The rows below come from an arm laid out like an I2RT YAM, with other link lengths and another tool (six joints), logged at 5 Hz.
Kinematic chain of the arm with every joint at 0, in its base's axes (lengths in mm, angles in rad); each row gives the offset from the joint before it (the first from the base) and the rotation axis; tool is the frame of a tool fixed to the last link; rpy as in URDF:
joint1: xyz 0 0 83.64 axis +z
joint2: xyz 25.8 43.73 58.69 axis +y
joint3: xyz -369.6 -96.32 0 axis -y
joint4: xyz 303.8 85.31 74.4 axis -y
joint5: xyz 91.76 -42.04 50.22 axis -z
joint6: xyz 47.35 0 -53.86 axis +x
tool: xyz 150 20 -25 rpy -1.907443 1.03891 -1.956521
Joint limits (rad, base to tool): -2.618..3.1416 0..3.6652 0..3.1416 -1.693..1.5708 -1.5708..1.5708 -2.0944..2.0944
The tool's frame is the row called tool.
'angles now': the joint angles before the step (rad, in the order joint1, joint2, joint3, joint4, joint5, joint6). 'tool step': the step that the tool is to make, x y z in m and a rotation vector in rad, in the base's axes. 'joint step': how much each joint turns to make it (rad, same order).
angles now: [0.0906 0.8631 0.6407 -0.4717 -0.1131 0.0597]
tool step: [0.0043 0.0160 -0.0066 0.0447 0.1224 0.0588]
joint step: [0.0002 0.1155 0.0736 -0.0759 -0.0807 0.0005]
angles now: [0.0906 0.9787 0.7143 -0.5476 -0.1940 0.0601]
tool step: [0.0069 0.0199 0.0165 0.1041 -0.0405 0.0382]
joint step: [0.0000 -0.0004 0.0001 0.0602 -0.0976 0.0454]
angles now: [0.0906 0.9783 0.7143 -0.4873 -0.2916 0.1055]
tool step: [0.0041 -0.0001 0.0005 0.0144 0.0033 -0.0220]
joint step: [0.0004 0.0076 0.0001 0.0132 0.0064 0.0271]
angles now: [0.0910 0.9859 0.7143 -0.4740 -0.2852 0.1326]
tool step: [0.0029 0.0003 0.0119 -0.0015 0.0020 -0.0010]
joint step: [0.0017 0.0100 0.0431 -0.0350 0.0029 0.0009]
